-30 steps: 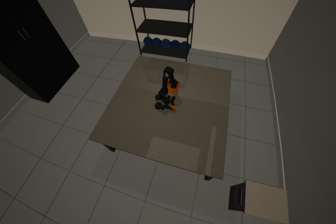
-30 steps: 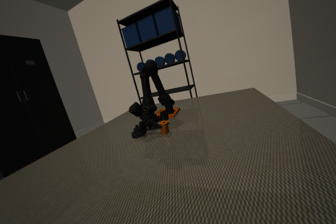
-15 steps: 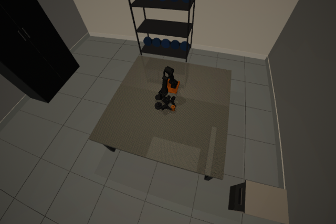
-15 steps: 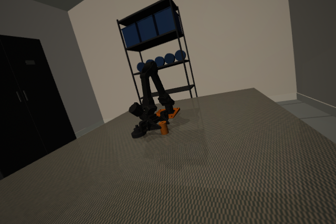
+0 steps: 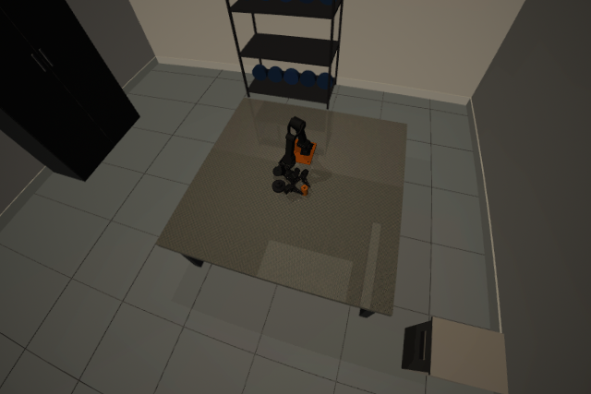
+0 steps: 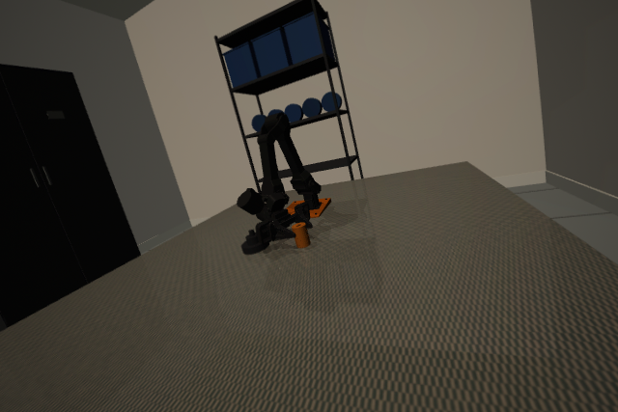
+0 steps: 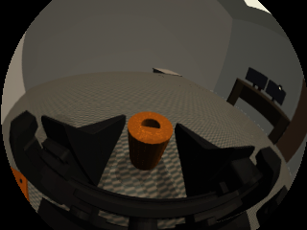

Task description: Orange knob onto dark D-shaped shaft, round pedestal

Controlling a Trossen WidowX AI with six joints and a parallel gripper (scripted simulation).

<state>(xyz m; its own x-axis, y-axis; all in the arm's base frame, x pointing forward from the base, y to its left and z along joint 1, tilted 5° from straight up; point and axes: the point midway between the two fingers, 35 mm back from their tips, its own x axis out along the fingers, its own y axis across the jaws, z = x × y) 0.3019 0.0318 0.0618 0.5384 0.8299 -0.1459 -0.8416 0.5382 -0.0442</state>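
Right now the orange knob is 20 mm to the right of my gripper tip, 20 mm below it and 10 mm behind it. The rest, counted from my gripper tip: pedestal (180 mm to the right, 30 mm behind, 20 mm below).
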